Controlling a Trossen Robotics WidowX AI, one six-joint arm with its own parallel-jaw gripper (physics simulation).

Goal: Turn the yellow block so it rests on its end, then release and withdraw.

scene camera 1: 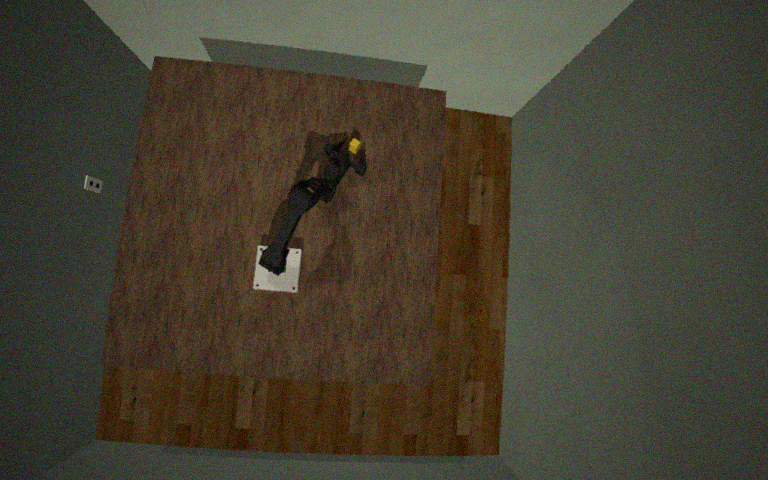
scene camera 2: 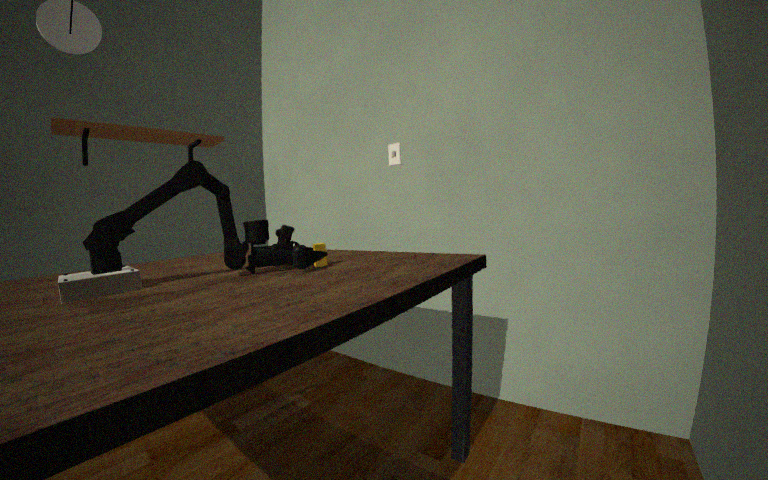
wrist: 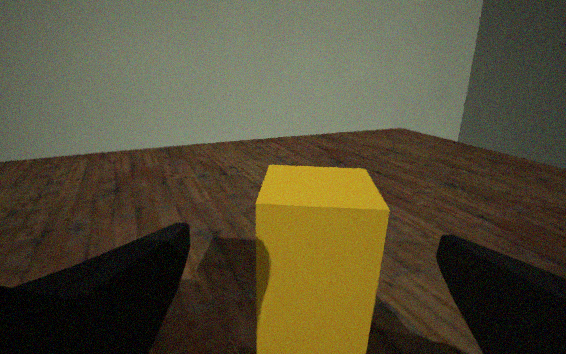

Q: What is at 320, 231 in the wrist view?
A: A yellow block.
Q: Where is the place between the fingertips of the gripper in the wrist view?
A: At 315, 241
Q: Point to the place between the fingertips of the gripper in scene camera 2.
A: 322, 251
